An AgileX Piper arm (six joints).
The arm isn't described. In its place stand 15 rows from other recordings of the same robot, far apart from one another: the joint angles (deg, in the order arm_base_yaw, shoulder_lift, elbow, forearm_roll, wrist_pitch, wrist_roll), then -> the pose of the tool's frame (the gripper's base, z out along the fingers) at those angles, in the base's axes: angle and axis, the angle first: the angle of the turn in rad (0 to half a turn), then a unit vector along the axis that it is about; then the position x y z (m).
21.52 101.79 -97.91 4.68 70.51 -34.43 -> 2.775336 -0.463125 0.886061 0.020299 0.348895 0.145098 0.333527
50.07 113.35 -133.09 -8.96 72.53 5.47 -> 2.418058 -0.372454 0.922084 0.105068 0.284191 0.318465 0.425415
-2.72 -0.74 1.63 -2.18 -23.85 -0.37 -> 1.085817 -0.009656 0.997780 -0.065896 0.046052 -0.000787 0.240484
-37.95 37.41 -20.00 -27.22 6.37 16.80 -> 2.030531 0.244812 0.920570 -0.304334 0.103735 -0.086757 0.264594
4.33 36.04 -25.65 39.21 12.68 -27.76 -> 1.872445 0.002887 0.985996 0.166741 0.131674 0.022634 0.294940
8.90 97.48 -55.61 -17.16 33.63 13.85 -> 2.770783 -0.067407 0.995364 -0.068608 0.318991 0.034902 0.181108
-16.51 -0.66 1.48 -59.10 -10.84 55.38 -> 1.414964 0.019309 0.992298 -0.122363 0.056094 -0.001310 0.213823
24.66 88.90 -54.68 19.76 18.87 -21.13 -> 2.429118 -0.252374 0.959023 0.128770 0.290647 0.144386 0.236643
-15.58 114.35 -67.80 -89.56 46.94 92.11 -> 2.469117 0.310756 0.849101 -0.427151 0.367448 -0.171477 0.172887
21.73 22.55 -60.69 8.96 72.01 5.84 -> 2.153556 -0.153897 0.962988 0.221293 -0.004144 0.012859 0.411280
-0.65 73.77 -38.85 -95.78 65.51 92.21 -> 2.206546 0.281753 0.792441 -0.540973 0.222343 -0.084920 0.287319
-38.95 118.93 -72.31 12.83 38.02 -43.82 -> 2.905334 0.039604 0.999214 -0.001925 0.310923 -0.235327 0.112887
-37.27 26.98 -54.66 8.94 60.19 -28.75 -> 2.149236 0.069788 0.966744 -0.246040 0.043431 -0.017631 0.398186
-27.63 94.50 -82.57 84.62 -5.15 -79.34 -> 1.735801 0.313877 0.925468 -0.212109 0.352639 -0.193770 0.382874
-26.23 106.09 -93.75 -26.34 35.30 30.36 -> 2.323317 0.348022 0.916485 -0.197322 0.379455 -0.212972 0.317158
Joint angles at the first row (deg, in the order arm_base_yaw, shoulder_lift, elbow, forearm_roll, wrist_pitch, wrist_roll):
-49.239, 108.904, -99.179, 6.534, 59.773, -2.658
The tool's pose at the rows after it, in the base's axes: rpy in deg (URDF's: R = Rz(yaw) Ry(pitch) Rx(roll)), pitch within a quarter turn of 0, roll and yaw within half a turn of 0; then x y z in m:
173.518, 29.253, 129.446, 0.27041, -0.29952, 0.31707
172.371, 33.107, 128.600, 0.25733, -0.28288, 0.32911
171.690, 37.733, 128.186, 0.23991, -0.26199, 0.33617
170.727, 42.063, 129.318, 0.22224, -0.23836, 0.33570
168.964, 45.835, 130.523, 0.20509, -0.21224, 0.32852
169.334, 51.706, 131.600, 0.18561, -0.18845, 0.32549
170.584, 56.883, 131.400, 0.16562, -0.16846, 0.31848
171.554, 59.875, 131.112, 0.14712, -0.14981, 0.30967
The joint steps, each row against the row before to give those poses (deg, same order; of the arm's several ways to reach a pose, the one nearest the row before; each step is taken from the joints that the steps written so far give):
0.001, -4.542, 2.784, 0.367, -1.932, 0.126
0.000, -5.635, 5.765, 1.091, -4.005, -0.382
-0.001, -6.869, 8.010, 1.064, -5.721, -1.110
-0.094, -6.936, 8.919, 3.447, -5.875, -4.287
-0.001, -6.863, 9.414, 5.952, -5.431, -6.547
0.000, -7.342, 8.454, 4.437, -6.276, -5.718
0.000, -6.836, 7.896, 2.158, -6.242, -2.905
-0.001, -6.225, 6.537, 0.578, -3.499, -0.901

